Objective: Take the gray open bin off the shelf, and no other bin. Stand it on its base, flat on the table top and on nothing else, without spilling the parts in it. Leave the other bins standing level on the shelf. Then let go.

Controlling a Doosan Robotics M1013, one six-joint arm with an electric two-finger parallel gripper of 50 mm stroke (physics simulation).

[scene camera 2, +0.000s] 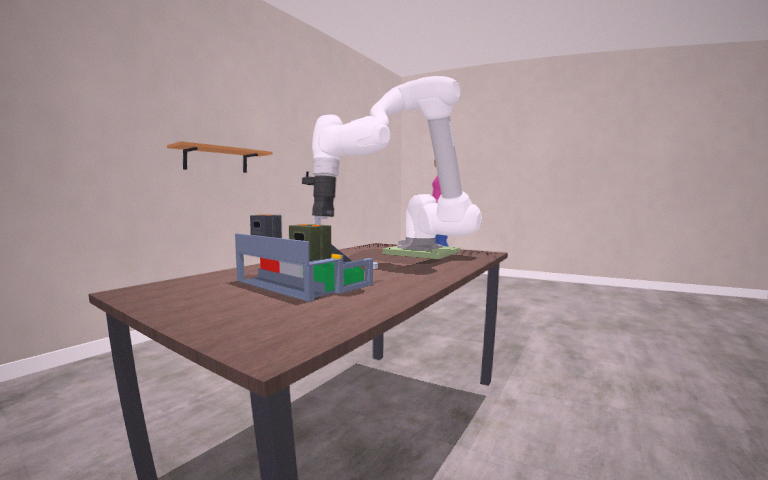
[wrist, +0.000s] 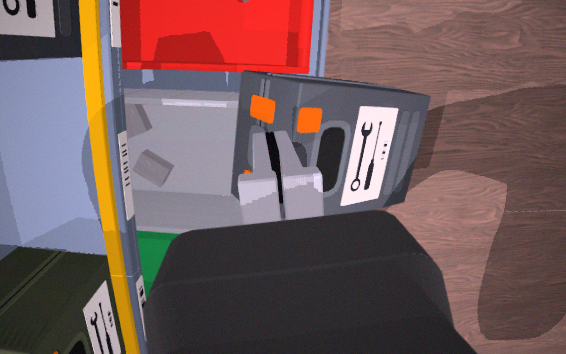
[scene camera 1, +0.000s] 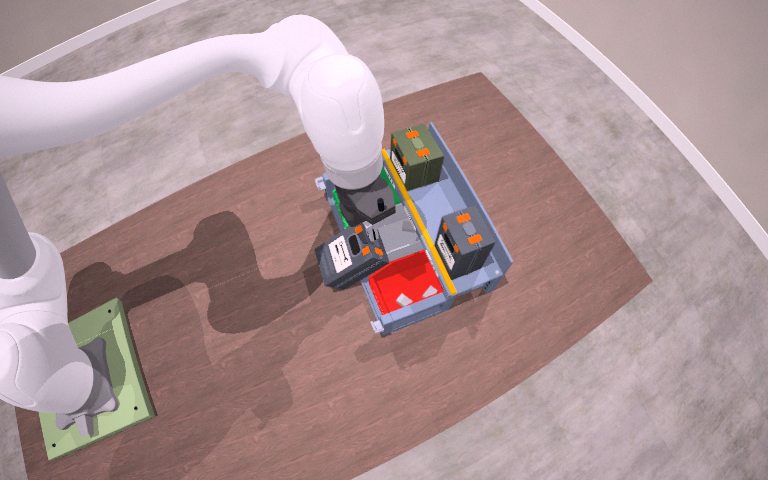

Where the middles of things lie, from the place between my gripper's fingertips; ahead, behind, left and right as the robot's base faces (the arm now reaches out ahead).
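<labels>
Positions relative to my hand: gray open bin (scene camera 1: 397,243), 6 cm ahead, 3 cm to the left, 11 cm below; shelf (scene camera 1: 433,201), 17 cm ahead, 2 cm to the left, 5 cm below; green bin (scene camera 2: 324,273), 6 cm ahead, 14 cm to the left, 11 cm below; red bin (scene camera 1: 412,275), 5 cm ahead, 9 cm to the right, 11 cm below.
</labels>
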